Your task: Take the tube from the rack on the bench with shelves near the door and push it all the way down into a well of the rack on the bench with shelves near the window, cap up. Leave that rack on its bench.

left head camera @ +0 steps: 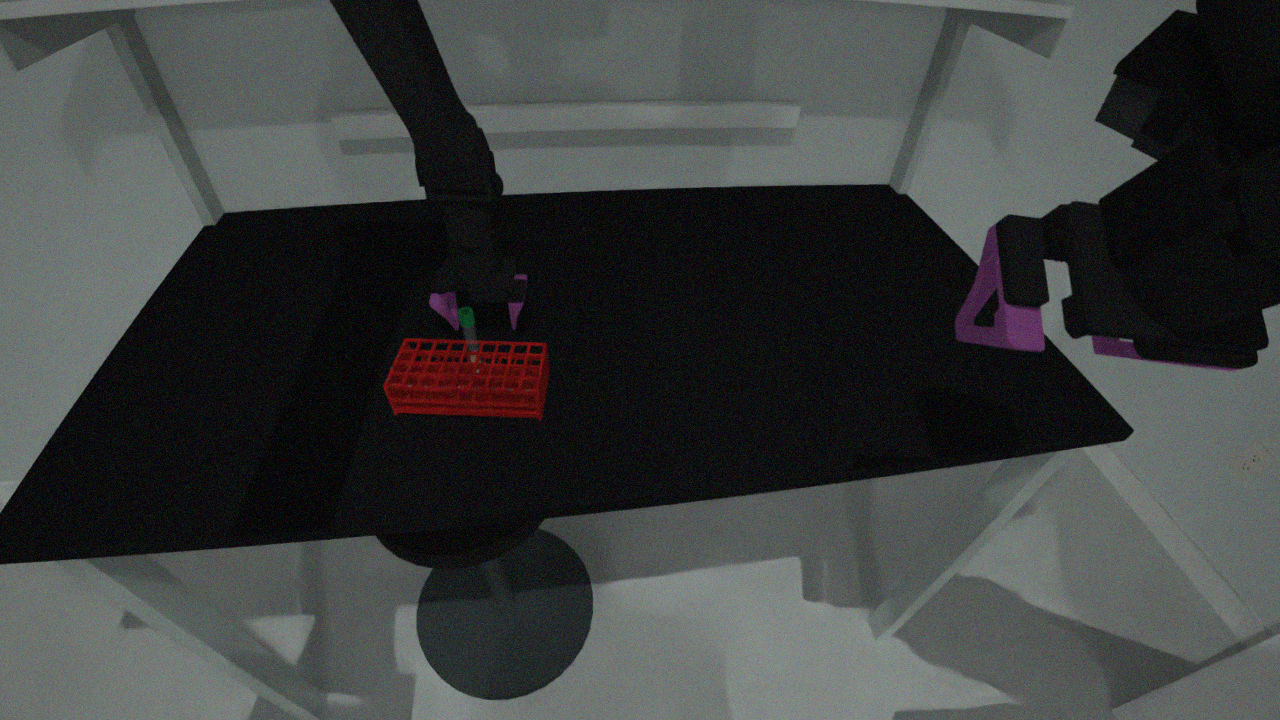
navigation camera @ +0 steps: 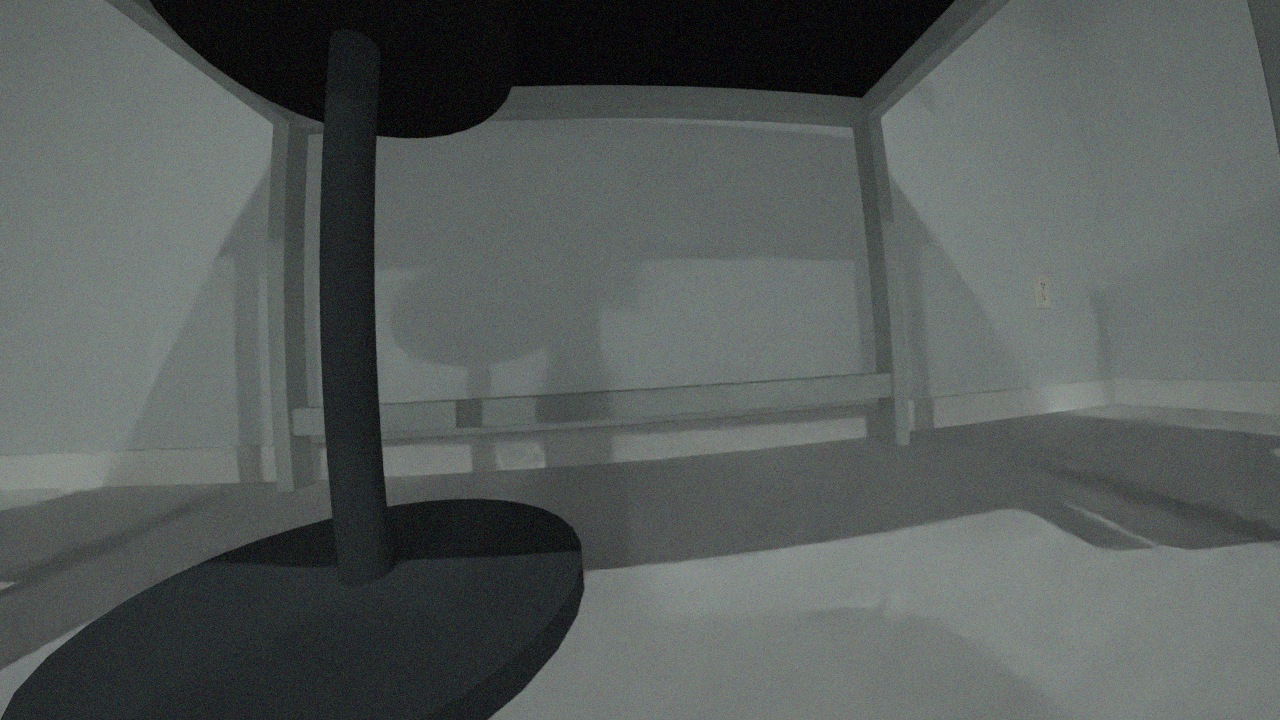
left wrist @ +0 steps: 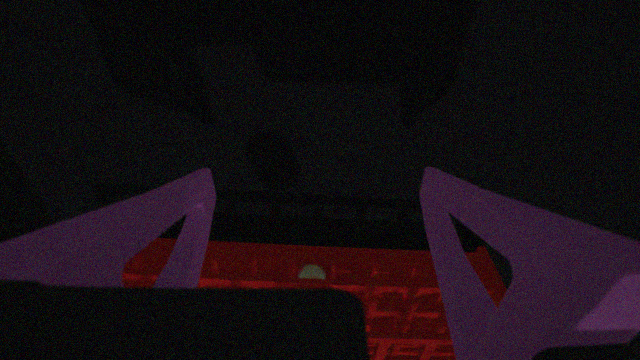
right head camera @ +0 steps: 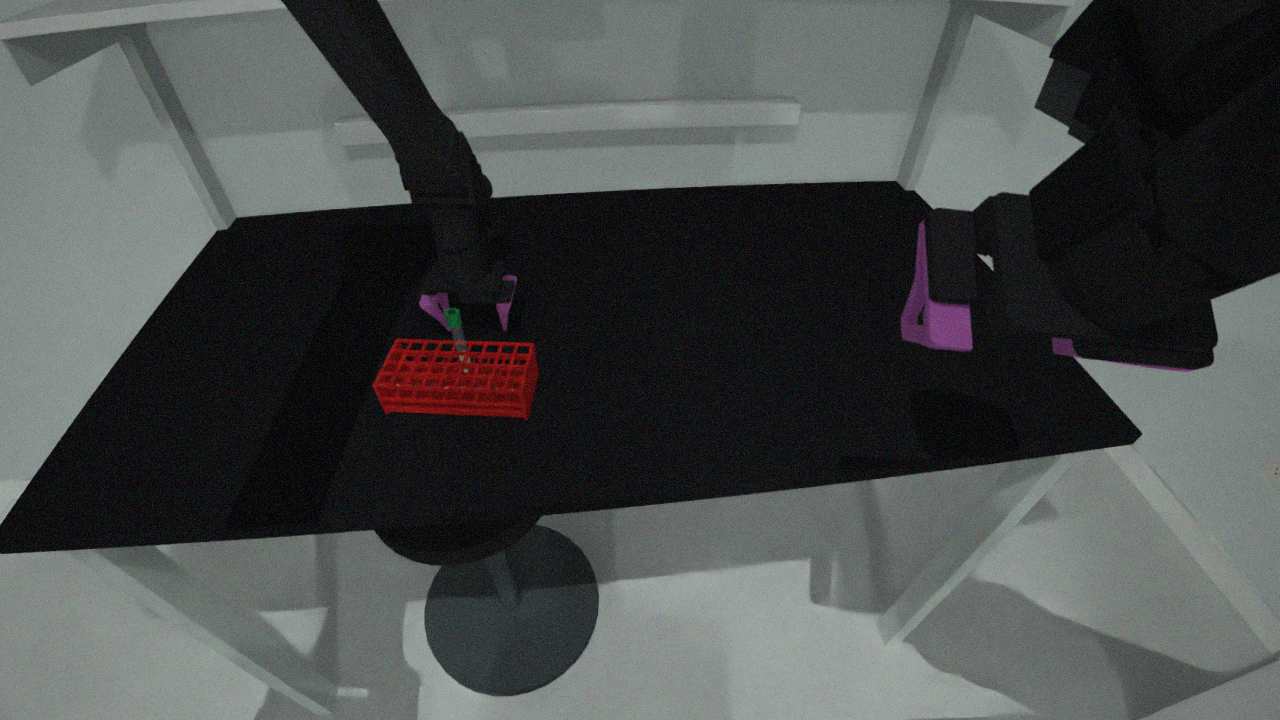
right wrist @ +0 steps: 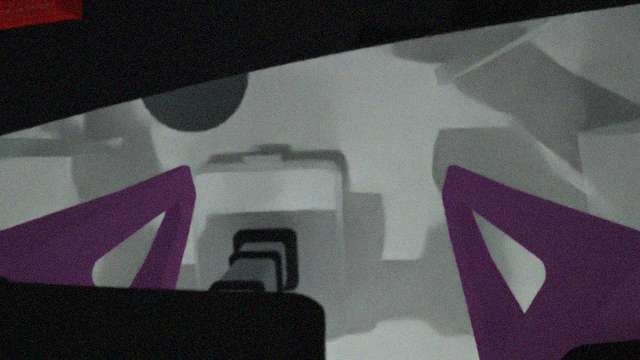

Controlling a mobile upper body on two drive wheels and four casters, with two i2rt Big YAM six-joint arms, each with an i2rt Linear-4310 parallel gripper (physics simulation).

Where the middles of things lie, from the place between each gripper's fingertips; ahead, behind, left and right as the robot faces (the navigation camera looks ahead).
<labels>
My left gripper is now 110 mm past the red tube rack (left head camera: pixel 516 390).
I see my right gripper 460 mm to the right of the red tube rack, 340 mm above it and 270 mm short of it.
</labels>
